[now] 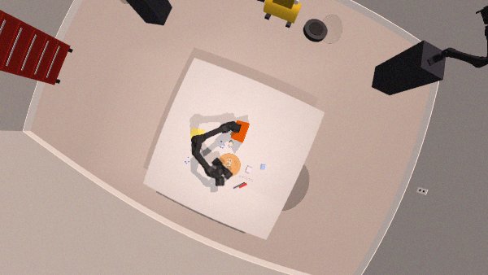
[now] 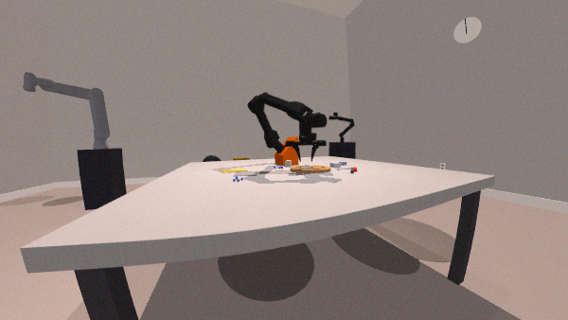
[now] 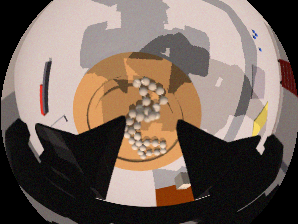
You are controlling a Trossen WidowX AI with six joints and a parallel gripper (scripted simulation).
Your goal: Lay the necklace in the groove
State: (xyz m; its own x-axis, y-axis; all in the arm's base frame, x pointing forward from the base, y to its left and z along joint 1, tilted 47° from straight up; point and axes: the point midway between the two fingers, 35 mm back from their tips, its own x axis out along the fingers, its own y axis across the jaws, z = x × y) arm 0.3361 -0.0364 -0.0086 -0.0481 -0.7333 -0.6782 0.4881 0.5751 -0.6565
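The round tan bead board lies 20 mm behind my gripper tip, 30 mm to the left of it and 40 mm below it. Also, from my gripper tip: tool: 120 mm ahead, 190 mm to the left, 40 mm below; then white square: 30 mm behind, 210 mm to the left, 30 mm below; then pale blue cube: 100 mm behind, 320 mm to the left, 40 mm below.
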